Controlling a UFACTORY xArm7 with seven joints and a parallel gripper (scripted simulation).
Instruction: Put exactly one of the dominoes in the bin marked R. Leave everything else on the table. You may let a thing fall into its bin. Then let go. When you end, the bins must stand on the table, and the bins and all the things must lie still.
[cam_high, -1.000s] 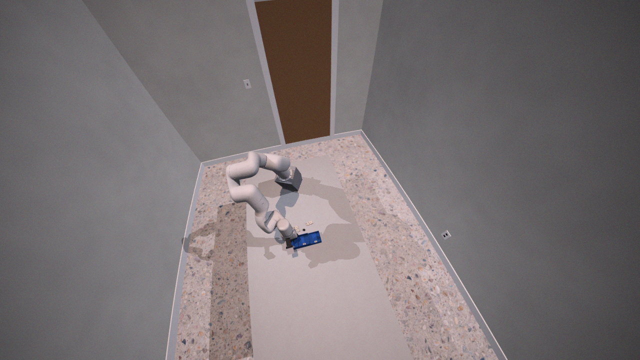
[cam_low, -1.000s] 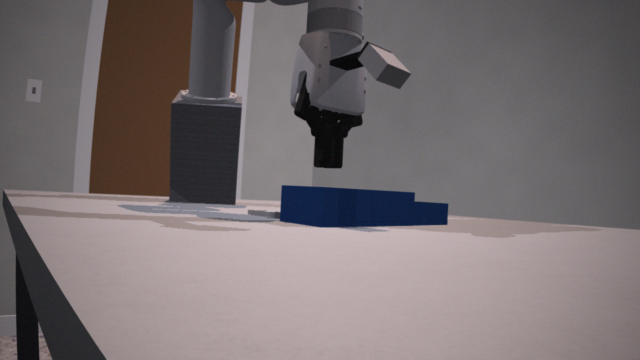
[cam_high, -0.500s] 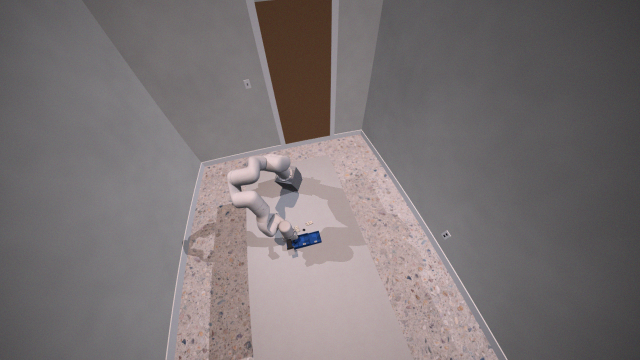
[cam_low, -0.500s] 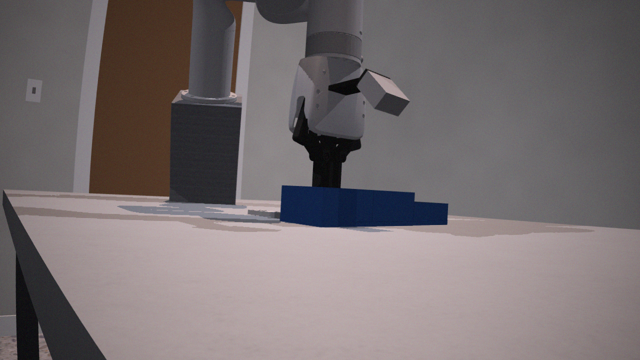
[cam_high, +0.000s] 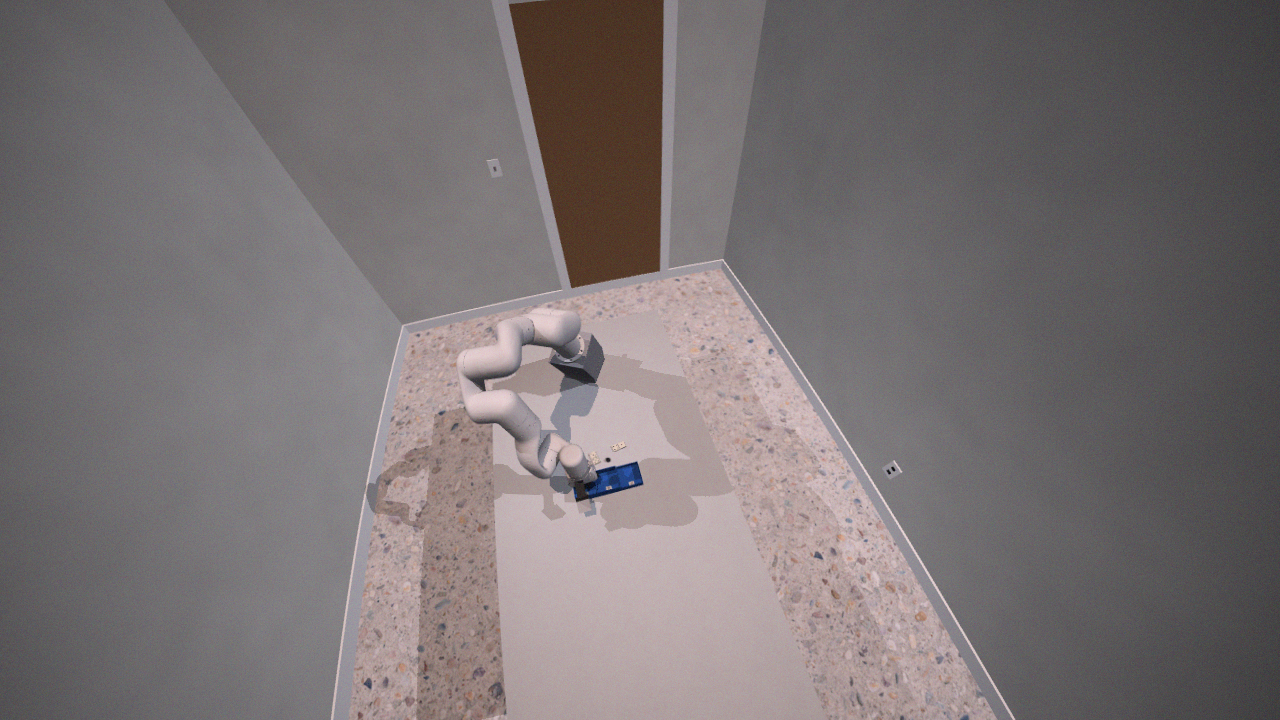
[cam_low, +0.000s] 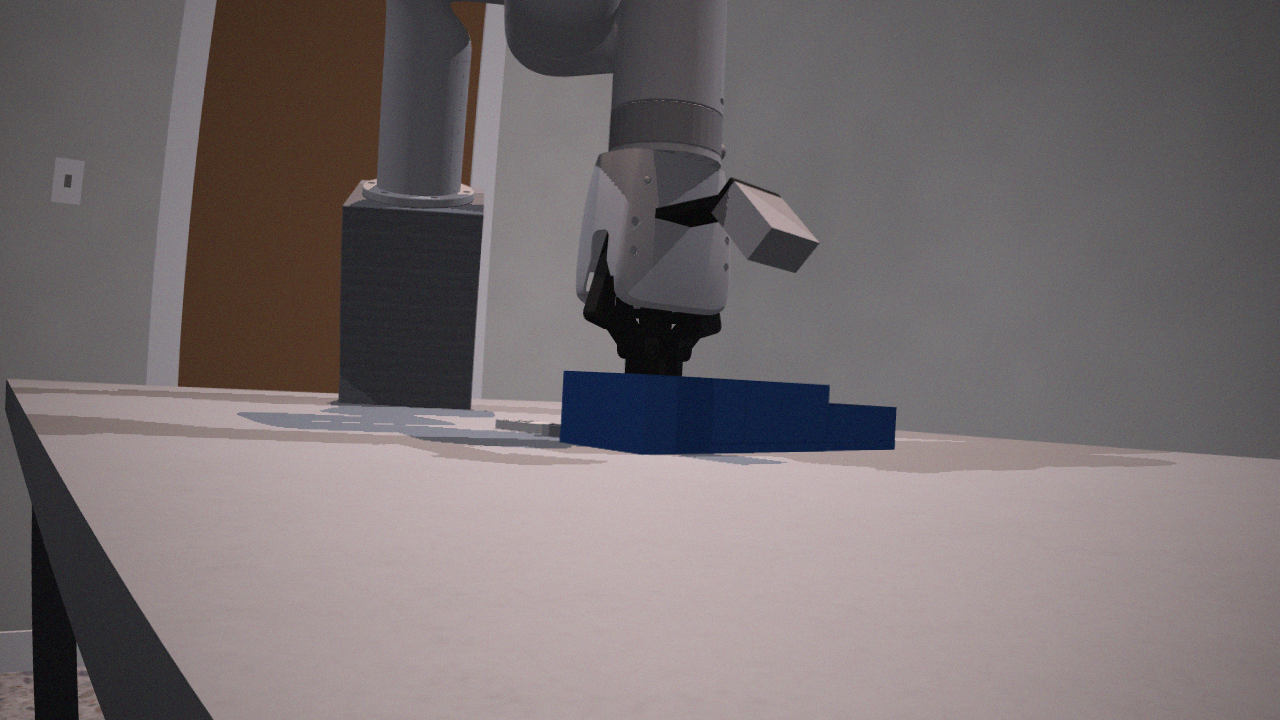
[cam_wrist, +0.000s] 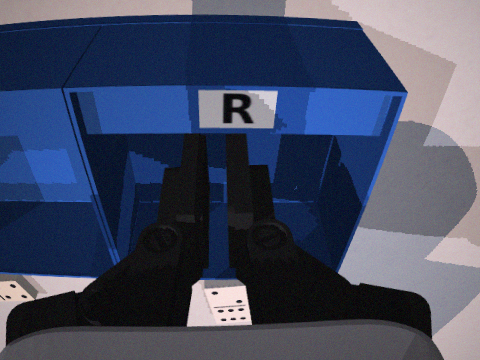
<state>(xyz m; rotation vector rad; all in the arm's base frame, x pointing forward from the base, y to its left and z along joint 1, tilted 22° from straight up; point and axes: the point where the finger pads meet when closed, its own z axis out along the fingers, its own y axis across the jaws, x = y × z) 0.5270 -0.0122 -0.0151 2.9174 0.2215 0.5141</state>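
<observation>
Now: the blue bin 80 mm to the left of my hand and 10 mm below it. The rest, counted from my hand: white domino (140 mm to the left, 140 mm behind, 30 mm below); grey hex nut (80 mm behind, 30 mm below, 20 mm to the right).
</observation>
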